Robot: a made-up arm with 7 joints. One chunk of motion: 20 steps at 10 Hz.
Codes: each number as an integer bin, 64 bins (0 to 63) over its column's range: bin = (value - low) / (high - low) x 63, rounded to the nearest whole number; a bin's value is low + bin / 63 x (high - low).
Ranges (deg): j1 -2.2..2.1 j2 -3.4..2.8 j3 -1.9..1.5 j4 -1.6..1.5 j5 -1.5..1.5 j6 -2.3..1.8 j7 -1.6..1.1
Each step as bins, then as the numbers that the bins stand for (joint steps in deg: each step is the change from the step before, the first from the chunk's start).
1 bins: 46 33 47 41 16 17 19
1 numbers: 0.940 -0.152 0.637 0.417 -0.738 -1.194 -0.786
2 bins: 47 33 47 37 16 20 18
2 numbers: 1.008 -0.152 0.637 0.221 -0.738 -0.998 -0.829
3 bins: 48 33 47 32 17 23 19
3 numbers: 1.076 -0.152 0.637 -0.025 -0.690 -0.803 -0.786
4 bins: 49 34 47 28 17 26 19
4 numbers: 1.144 -0.054 0.637 -0.222 -0.690 -0.608 -0.786
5 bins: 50 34 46 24 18 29 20
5 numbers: 1.213 -0.054 0.583 -0.419 -0.643 -0.413 -0.743
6 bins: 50 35 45 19 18 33 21
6 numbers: 1.213 0.044 0.529 -0.665 -0.643 -0.152 -0.700
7 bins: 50 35 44 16 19 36 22
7 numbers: 1.213 0.044 0.475 -0.813 -0.595 0.043 -0.657
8 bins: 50 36 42 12 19 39 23
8 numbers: 1.213 0.143 0.367 -1.010 -0.595 0.238 -0.614
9 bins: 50 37 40 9 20 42 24
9 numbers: 1.213 0.241 0.259 -1.157 -0.548 0.433 -0.571
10 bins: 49 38 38 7 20 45 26
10 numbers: 1.144 0.340 0.151 -1.256 -0.548 0.629 -0.486
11 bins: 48 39 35 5 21 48 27
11 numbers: 1.076 0.438 -0.011 -1.354 -0.500 0.824 -0.443
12 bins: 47 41 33 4 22 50 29
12 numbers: 1.008 0.635 -0.119 -1.403 -0.452 0.954 -0.357
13 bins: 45 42 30 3 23 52 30
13 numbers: 0.871 0.733 -0.281 -1.452 -0.405 1.084 -0.314
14 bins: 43 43 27 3 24 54 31
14 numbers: 0.735 0.832 -0.443 -1.452 -0.357 1.214 -0.271
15 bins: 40 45 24 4 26 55 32
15 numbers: 0.530 1.029 -0.605 -1.403 -0.262 1.279 -0.229
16 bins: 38 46 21 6 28 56 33
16 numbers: 0.394 1.127 -0.767 -1.305 -0.167 1.344 -0.186
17 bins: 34 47 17 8 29 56 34
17 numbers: 0.121 1.225 -0.983 -1.206 -0.119 1.344 -0.143
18 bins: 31 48 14 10 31 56 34
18 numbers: -0.084 1.324 -1.144 -1.108 -0.024 1.344 -0.143
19 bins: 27 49 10 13 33 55 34
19 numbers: -0.357 1.422 -1.360 -0.960 0.071 1.279 -0.143
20 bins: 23 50 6 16 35 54 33
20 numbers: -0.630 1.521 -1.576 -0.813 0.167 1.214 -0.186
